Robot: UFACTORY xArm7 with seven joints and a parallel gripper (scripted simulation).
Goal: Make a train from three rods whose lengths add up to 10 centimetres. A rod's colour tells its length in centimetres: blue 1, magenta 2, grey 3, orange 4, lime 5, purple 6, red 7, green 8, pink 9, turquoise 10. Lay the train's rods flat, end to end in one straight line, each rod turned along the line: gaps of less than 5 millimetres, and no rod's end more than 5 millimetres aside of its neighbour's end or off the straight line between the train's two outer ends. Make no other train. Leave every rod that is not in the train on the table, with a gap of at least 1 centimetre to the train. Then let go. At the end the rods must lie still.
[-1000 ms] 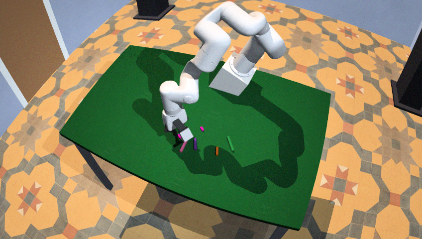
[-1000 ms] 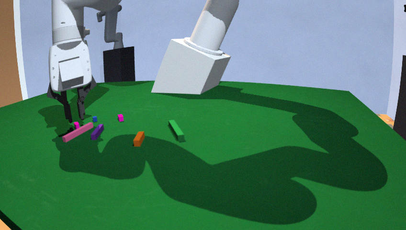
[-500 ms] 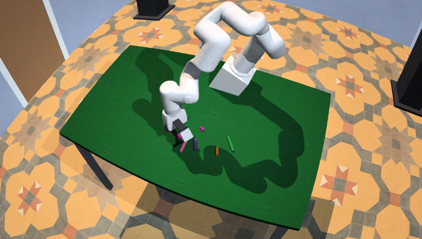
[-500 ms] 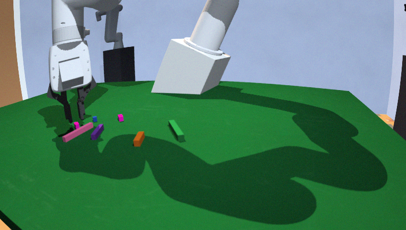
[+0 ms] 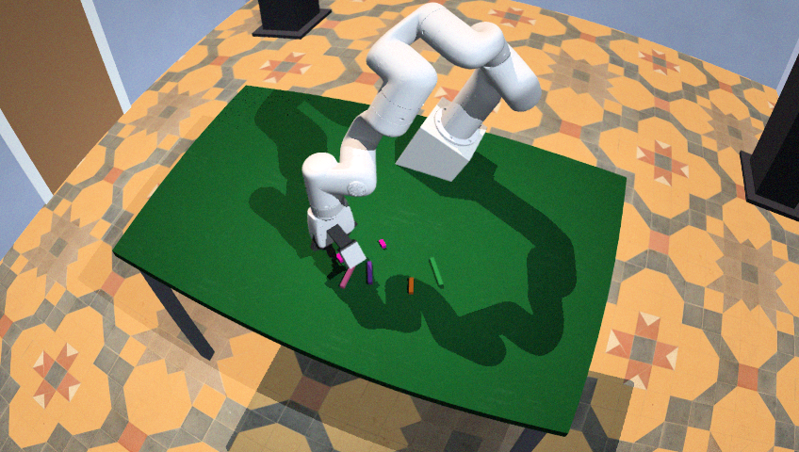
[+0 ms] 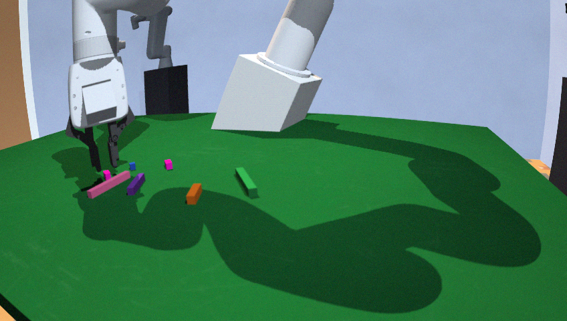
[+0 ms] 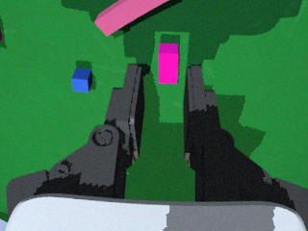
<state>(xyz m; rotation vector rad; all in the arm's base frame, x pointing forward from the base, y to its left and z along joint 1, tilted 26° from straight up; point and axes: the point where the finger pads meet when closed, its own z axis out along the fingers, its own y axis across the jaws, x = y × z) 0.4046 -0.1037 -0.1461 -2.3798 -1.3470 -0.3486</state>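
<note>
Right now the blue rod is 50 mm behind my hand, 20 mm to the left of it and 30 mm below it. Round my hand: purple rod: 20 mm ahead, 90 mm to the left, 30 mm below; pink rod: 30 mm ahead, 50 mm to the left, 30 mm below; magenta rod: 70 mm behind, 80 mm to the left, 30 mm below.
</note>
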